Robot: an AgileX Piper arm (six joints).
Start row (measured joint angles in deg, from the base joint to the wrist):
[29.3 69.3 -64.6 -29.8 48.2 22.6]
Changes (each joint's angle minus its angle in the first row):
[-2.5 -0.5 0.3 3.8 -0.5 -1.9]
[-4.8 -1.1 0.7 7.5 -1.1 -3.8]
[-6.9 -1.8 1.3 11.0 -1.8 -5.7]
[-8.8 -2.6 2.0 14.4 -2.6 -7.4]
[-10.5 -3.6 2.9 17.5 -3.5 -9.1]
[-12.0 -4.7 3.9 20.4 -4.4 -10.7]
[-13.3 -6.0 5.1 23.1 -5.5 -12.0]
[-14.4 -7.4 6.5 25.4 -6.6 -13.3]
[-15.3 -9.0 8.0 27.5 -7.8 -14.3]
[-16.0 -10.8 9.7 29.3 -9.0 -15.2]
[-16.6 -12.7 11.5 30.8 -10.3 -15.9]
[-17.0 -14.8 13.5 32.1 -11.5 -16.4]
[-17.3 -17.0 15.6 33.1 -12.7 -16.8]
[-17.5 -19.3 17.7 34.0 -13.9 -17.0]
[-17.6 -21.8 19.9 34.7 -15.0 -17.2]
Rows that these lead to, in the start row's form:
[26.8 68.8 -64.3 -26.0 47.7 20.7]
[24.5 68.2 -63.9 -22.3 47.1 18.8]
[22.4 67.5 -63.3 -18.8 46.4 16.9]
[20.5 66.7 -62.6 -15.4 45.6 15.2]
[18.8 65.7 -61.7 -12.3 44.7 13.5]
[17.3 64.6 -60.7 -9.4 43.8 11.9]
[16.0 63.3 -59.5 -6.7 42.7 10.6]
[14.9 61.9 -58.1 -4.4 41.6 9.3]
[14.0 60.3 -56.6 -2.3 40.4 8.3]
[13.3 58.5 -54.9 -0.5 39.2 7.4]
[12.7 56.6 -53.1 1.0 37.9 6.7]
[12.3 54.5 -51.1 2.3 36.7 6.2]
[12.0 52.3 -49.0 3.3 35.5 5.8]
[11.8 50.0 -46.9 4.2 34.3 5.6]
[11.7 47.5 -44.7 4.9 33.2 5.4]

